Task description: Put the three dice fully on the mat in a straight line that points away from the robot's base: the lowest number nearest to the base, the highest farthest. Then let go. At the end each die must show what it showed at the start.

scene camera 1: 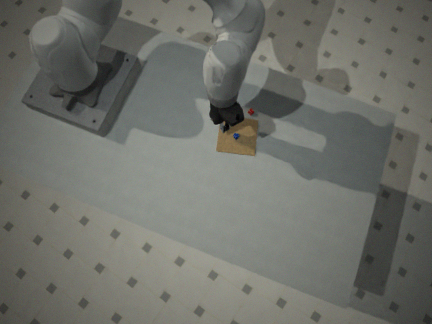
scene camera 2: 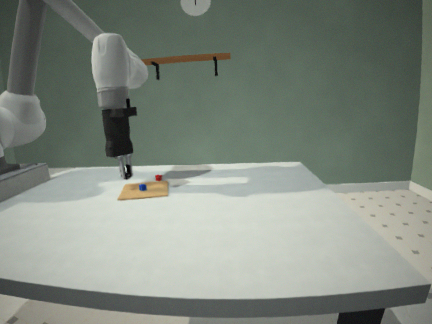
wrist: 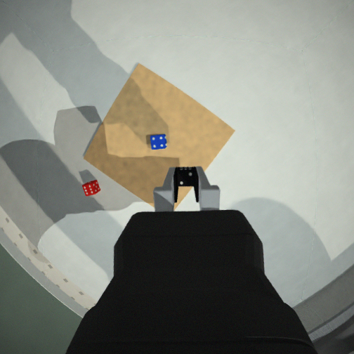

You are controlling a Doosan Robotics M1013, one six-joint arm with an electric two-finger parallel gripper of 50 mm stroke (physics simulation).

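Places are measured from the arm's base along level axes (x ahead, y left, z up), in metres.
Where they show: gripper, fingertip midpoint: [scene camera 1: 224, 128] [scene camera 2: 126, 176]; arm's base at its link origin: [scene camera 1: 81, 80].
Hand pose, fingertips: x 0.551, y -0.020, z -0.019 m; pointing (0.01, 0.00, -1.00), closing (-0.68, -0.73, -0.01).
Note:
Each offset is from my fingertips to the top centre of the thing. Level surfaces: height alone.
My gripper [scene camera 1: 225, 128] [scene camera 2: 125, 175] [wrist: 185, 177] is shut on a black die [wrist: 186, 177], whose face towards the wrist camera reads two. It holds the die above the table, near the base-side corner of the tan mat {0.006 m left, 0.048 m ahead, 0.042 m down} [scene camera 1: 239, 148] [scene camera 2: 158, 192] [wrist: 200, 124]. A blue die {0.001 m right, 0.045 m ahead, 0.026 m down} [scene camera 1: 236, 136] [scene camera 2: 142, 187] [wrist: 158, 141] lies near the middle of the mat, its top face reading four. A red die {0.109 m left, 0.071 m ahead, 0.030 m down} [scene camera 1: 251, 112] [scene camera 2: 158, 177] [wrist: 91, 188] lies on the table beside the mat, off its edge; its top face seems to read six.
The robot's base plate [scene camera 1: 116, 107] stands on the table {0.046 m down} [scene camera 1: 210, 210] [scene camera 2: 215, 240] at the left in the first scene view. Shadows of the arm fall over part of the mat and around the red die. A wall shelf [scene camera 2: 190, 58] hangs behind the table.

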